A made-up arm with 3 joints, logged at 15 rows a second.
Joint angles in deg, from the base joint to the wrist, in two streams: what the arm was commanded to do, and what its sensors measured. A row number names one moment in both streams.
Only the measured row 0 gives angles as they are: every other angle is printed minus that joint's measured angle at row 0.
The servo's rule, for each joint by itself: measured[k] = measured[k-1] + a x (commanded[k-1-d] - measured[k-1]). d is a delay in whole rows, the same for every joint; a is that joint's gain. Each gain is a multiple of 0.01, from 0.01 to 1. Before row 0 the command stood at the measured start. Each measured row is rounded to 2 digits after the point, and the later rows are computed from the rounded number. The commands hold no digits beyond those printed.
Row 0, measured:
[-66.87, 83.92, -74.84]
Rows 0 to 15, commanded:
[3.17, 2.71, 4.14]
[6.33, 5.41, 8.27]
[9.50, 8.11, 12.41]
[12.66, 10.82, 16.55]
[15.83, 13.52, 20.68]
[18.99, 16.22, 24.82]
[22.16, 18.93, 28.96]
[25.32, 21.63, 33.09]
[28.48, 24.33, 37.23]
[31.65, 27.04, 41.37]
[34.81, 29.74, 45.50]
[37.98, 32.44, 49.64]
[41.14, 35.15, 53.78]
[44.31, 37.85, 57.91]
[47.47, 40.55, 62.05]
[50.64, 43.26, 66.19]
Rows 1 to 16, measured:
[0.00, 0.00, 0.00]
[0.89, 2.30, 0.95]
[2.41, 4.94, 2.63]
[4.40, 7.63, 4.88]
[6.71, 10.34, 7.56]
[9.26, 13.04, 10.58]
[11.98, 15.74, 13.86]
[14.83, 18.45, 17.33]
[17.77, 21.15, 20.95]
[20.77, 23.85, 24.69]
[23.82, 26.56, 28.53]
[26.90, 29.26, 32.43]
[30.00, 31.96, 36.39]
[33.12, 34.67, 40.39]
[36.25, 37.37, 44.42]
[39.39, 40.07, 48.47]
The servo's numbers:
d 1
a 0.28 0.85 0.23

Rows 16 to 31, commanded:
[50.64, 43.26, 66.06]
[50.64, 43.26, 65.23]
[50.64, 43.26, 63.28]
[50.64, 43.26, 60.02]
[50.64, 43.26, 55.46]
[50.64, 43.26, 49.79]
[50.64, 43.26, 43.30]
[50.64, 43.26, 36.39]
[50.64, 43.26, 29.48]
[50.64, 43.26, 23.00]
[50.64, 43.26, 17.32]
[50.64, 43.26, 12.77]
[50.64, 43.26, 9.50]
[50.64, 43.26, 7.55]
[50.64, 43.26, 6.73]
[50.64, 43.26, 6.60]
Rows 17 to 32, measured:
[42.54, 42.78, 52.55]
[44.81, 43.19, 55.66]
[46.44, 43.25, 57.86]
[47.62, 43.26, 59.11]
[48.47, 43.26, 59.32]
[49.08, 43.26, 58.43]
[49.52, 43.26, 56.44]
[49.83, 43.26, 53.42]
[50.06, 43.26, 49.50]
[50.22, 43.26, 44.90]
[50.34, 43.26, 39.86]
[50.42, 43.26, 34.68]
[50.48, 43.26, 29.64]
[50.52, 43.26, 25.01]
[50.55, 43.26, 20.99]
[50.58, 43.26, 17.71]

